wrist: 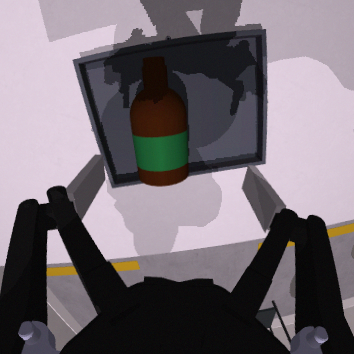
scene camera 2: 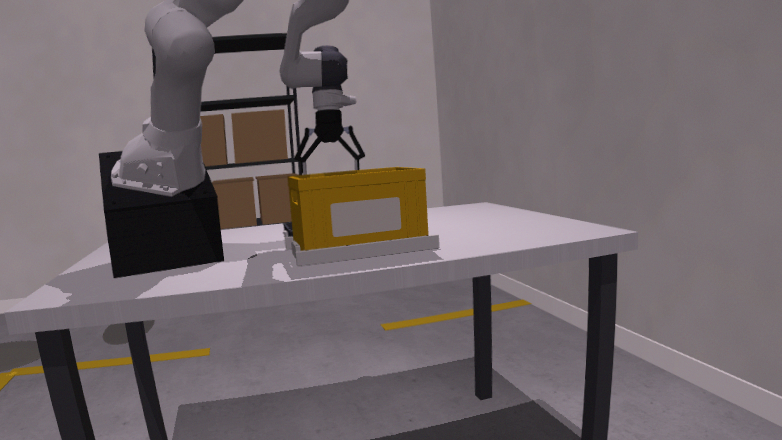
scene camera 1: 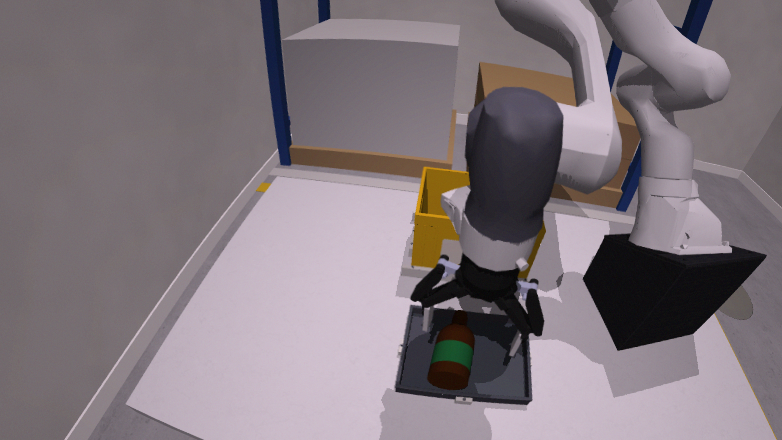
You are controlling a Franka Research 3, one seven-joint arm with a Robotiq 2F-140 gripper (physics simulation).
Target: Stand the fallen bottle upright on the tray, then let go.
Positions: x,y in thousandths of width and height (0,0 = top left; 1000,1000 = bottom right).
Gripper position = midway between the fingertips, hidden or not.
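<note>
Gripper (scene camera 1: 602,767) visible. Gripper (scene camera 2: 424,417) too. Also the gripper (wrist: 496,484), wrist view.
</note>
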